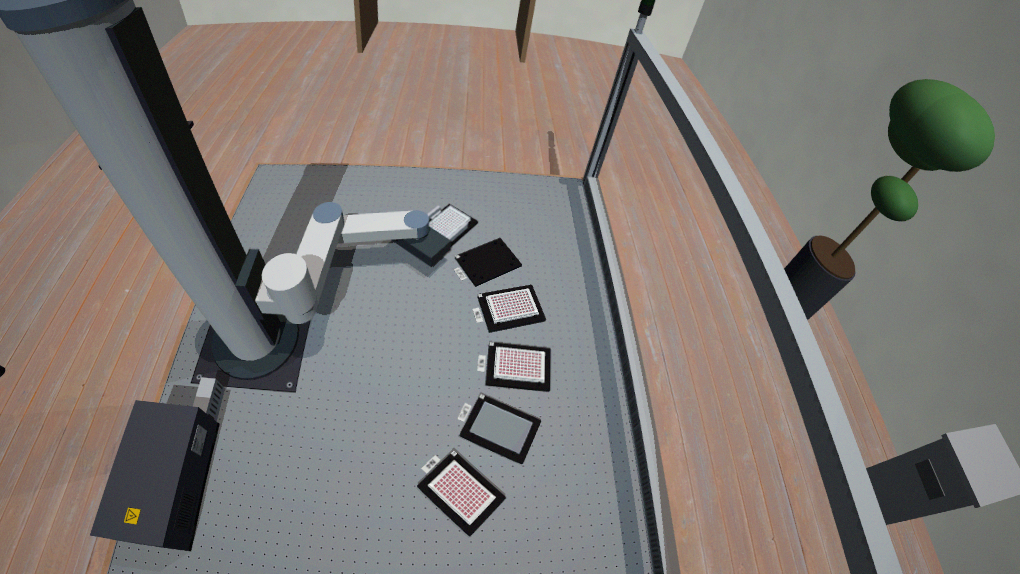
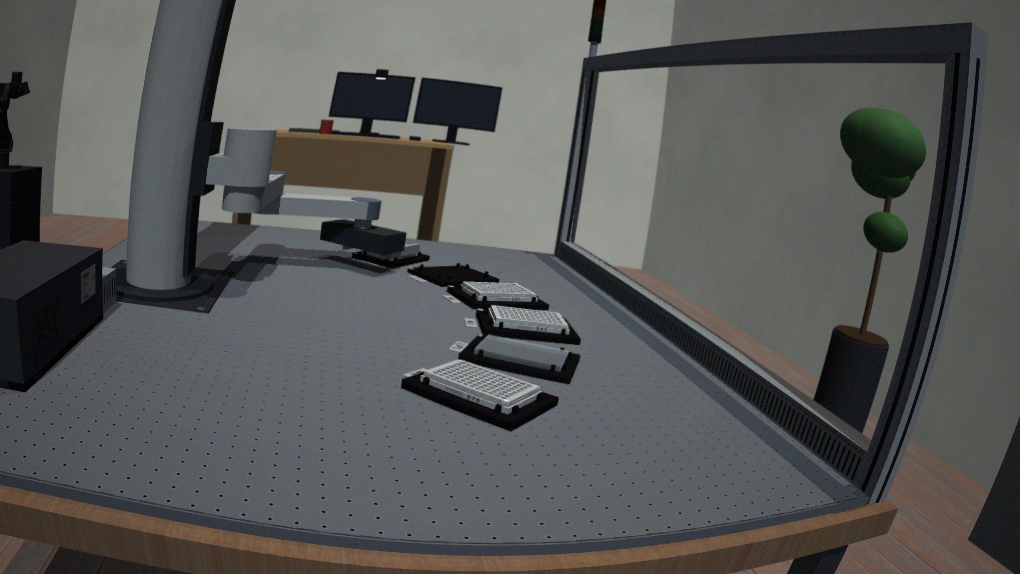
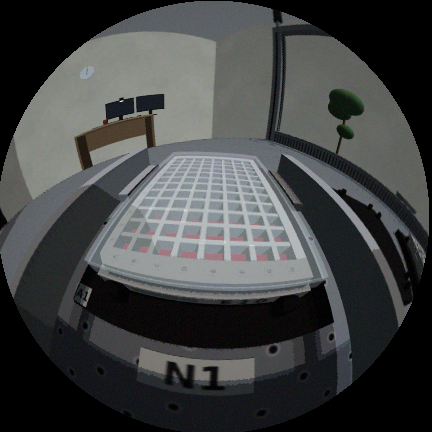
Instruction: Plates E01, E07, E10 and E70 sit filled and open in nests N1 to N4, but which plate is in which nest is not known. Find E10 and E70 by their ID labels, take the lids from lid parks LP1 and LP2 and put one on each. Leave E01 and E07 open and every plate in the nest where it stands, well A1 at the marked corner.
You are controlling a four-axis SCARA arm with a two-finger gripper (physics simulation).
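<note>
My gripper is shut on a clear lid, right over the plate in nest N1. The lid's rim lies close around the plate's top; whether it rests fully is unclear. The plate's label is partly hidden and seems to read E10. Its A corner is by the nest's A1 tag. Lid park LP1 is bare. Open plates stand in N2, N3 and N4, labels too small to read surely. A lid lies in LP2.
The nests and lid parks stand in an arc around the arm's column. A dark control box stands beside the column's base. A framed screen rises along the table's far side, past the nests.
</note>
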